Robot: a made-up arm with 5 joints.
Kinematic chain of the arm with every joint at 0, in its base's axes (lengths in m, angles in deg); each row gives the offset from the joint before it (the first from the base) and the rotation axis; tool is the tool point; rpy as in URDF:
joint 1: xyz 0.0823 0 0.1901 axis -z
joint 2: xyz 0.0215 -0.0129 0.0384 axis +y
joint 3: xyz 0.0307 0 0.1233 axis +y
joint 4: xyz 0.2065 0 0.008 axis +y
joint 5: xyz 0.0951 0.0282 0 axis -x
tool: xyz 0 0 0 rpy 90 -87.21 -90
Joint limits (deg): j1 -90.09..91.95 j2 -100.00..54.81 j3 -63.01..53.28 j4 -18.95..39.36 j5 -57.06..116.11
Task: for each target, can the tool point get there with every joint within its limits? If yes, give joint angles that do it. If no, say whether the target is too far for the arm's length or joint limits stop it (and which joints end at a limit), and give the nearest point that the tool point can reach.
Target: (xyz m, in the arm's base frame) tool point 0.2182 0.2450 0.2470
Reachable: yes | joints -57.86 -23.19 40.64 16.16 66.22
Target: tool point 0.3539 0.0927 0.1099
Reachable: yes | joints -15.79 21.22 21.33 26.32 -13.57
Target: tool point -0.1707 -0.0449 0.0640
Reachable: no: joint limits stop it (at a limit: joint 1, joint 2, joint 3, joint 4) | nearest point 0.0670 0.0033 0.0245 | short by 0.246 m
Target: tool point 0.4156 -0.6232 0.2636
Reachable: no: too far | nearest point 0.2907 -0.3897 0.2687 | short by 0.265 m
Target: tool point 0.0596 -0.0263 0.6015
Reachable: yes | joints -75.35 -67.43 -12.72 3.52 35.84
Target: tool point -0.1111 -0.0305 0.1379
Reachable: no: joint limits stop it (at a limit: joint 1, joint 2, joint 3, joint 4) | nearest point 0.0670 0.0033 0.0245 | short by 0.214 m
